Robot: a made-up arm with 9 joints. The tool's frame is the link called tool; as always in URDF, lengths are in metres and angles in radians. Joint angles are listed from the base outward.
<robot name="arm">
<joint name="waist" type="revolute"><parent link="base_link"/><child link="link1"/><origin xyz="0 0 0.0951" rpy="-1.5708 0 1.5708"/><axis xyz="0 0 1"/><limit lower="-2.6" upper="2.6"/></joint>
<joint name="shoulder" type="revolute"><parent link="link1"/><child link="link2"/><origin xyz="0.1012 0.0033 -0.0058" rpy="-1.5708 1.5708 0"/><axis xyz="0 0 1"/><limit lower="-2.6" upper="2.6"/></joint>
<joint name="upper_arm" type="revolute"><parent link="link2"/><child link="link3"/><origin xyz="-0.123 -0.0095 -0.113" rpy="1.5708 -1.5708 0"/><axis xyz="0 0 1"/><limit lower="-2.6" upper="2.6"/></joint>
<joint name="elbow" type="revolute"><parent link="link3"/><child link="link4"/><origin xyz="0.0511 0.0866 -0.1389" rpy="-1.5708 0 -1.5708"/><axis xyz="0 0 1"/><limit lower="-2.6" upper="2.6"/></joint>
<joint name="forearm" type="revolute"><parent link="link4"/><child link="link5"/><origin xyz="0.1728 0.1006 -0.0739" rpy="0 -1.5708 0"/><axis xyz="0 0 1"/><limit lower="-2.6" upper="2.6"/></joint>
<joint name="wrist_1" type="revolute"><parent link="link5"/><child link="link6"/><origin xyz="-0.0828 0.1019 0.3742" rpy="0 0 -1.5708"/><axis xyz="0 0 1"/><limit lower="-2.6" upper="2.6"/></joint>
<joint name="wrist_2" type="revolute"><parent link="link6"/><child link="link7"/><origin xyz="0.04 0.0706 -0.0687" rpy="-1.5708 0 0"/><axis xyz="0 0 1"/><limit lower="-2.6" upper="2.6"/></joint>
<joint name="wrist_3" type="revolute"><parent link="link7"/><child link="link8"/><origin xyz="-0.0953 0.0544 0.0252" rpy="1.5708 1.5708 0"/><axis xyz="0 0 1"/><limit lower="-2.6" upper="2.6"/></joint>
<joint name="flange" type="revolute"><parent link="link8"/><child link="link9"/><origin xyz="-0.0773 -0.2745 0.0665" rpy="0 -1.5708 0"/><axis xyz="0 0 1"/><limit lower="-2.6" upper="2.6"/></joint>
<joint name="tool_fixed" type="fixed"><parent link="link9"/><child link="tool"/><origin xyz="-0.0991 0.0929 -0.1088" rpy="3.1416 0 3.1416"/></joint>
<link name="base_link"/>
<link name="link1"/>
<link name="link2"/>
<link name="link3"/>
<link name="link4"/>
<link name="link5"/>
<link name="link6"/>
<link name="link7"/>
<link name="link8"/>
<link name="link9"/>
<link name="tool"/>
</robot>
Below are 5 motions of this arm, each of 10 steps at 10 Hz.
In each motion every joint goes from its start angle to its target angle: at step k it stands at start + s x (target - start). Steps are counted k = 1, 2, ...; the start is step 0. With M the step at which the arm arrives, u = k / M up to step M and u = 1 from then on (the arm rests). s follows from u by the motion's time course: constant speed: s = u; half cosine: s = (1 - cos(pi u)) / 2; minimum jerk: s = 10 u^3 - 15 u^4 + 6 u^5.
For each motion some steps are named. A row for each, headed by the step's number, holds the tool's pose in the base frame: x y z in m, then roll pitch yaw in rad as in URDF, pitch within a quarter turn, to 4 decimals.
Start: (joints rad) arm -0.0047 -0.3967 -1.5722 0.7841 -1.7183 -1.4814 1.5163 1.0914 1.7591
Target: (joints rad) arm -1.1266 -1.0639 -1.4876 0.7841 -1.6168 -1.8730 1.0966 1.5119 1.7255
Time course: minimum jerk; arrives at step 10
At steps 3, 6, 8, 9, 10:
3: 0.1816 0.3039 -0.1437 1.0306 0.1993 0.8256
6: 0.1330 0.3284 0.1431 1.4636 -0.5812 1.0415
8: 0.1194 0.2653 0.2484 1.6710 -0.9753 1.0442
9: 0.1180 0.2504 0.2642 1.7172 -1.0487 1.0337
10: 0.1178 0.2477 0.2668 1.7256 -1.0614 1.0313

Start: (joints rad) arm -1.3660 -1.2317 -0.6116 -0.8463 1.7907 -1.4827 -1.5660 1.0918 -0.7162
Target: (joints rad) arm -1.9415 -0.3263 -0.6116 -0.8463 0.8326 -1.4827 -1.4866 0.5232 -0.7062
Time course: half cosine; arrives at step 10
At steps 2, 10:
2: -0.0297 -0.1917 -0.0894 3.0082 0.2095 1.7907
10: -0.1411 -0.2114 -0.0873 -2.8237 -0.0196 2.7520

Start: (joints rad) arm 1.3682 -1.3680 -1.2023 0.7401 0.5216 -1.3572 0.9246 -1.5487 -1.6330
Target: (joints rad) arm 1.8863 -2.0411 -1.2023 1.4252 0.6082 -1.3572 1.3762 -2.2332 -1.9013
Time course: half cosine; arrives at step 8
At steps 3, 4, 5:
3: -0.1602 -0.0127 0.1841 2.0917 -1.0744 -1.1176
4: -0.1246 0.0668 0.1857 2.0158 -1.1748 -1.3210
5: -0.0718 0.1367 0.1647 2.0877 -1.3308 -1.6563

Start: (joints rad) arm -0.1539 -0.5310 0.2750 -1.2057 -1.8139 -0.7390 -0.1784 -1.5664 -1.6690
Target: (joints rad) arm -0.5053 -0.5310 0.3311 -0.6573 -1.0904 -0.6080 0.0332 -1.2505 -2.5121
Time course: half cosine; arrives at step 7
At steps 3, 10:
3: -0.2441 -0.4037 0.2053 2.9711 0.7967 -0.5227
10: -0.3888 -0.3421 0.0179 3.1036 0.2583 -1.2638

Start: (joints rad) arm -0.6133 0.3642 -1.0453 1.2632 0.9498 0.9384 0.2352 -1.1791 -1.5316
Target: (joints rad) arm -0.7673 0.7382 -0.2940 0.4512 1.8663 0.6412 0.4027 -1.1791 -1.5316
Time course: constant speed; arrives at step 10
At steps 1, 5, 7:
1: -0.5901 0.3405 0.2818 0.0747 -0.0323 -0.3232
5: -0.5731 0.2388 0.4841 -0.0710 0.4446 -0.0050
7: -0.5358 0.1837 0.5656 -0.0558 0.6511 0.2040

